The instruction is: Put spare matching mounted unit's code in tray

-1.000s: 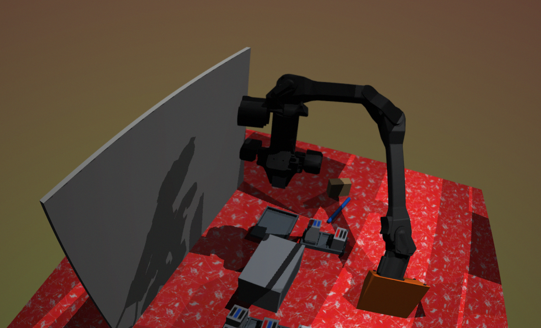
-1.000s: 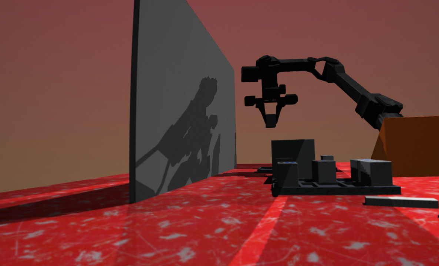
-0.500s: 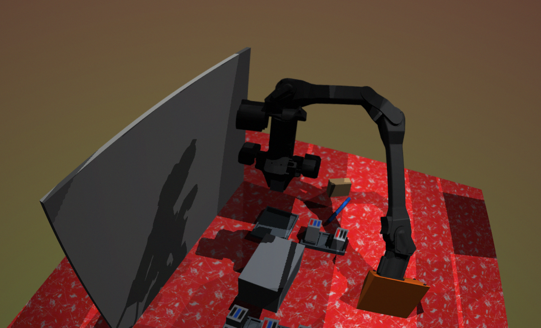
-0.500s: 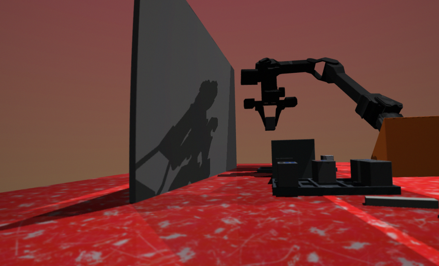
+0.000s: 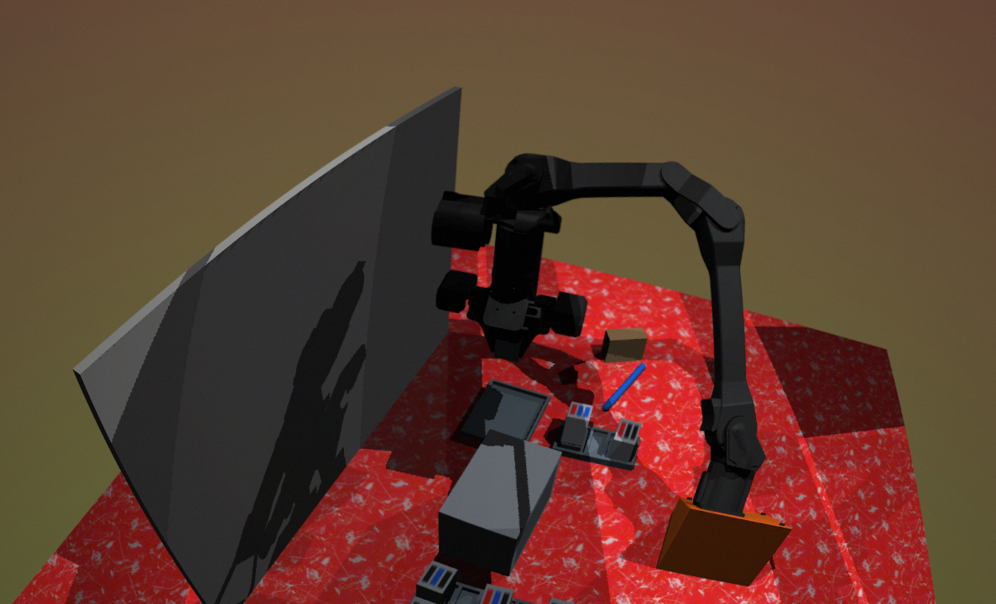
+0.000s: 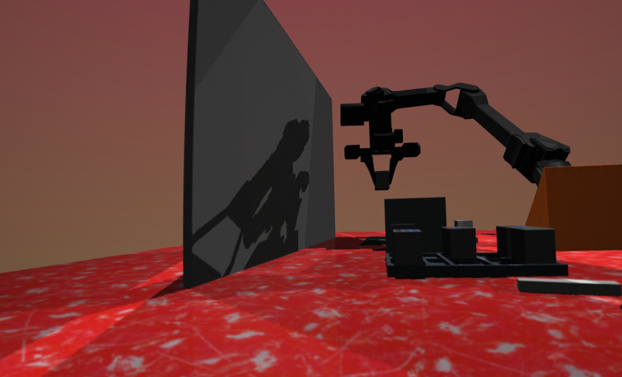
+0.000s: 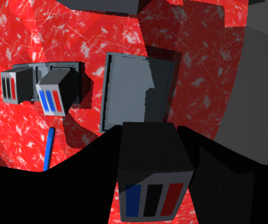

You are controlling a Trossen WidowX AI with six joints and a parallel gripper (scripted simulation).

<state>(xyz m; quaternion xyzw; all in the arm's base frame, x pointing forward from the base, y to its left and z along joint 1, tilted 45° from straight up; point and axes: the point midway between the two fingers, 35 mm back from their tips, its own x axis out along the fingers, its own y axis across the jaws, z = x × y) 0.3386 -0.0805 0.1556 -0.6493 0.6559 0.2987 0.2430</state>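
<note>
My gripper tip is now 140 mm above the tray and 20 mm to the left of it. From my gripper tip the other things lie so: grey panel: 180 mm ahead, 160 mm to the left, 80 mm above; then dark grey spare: 20 mm to the right, 20 mm above; then blue pen: 170 mm behind, 150 mm to the right, 140 mm below.
</note>
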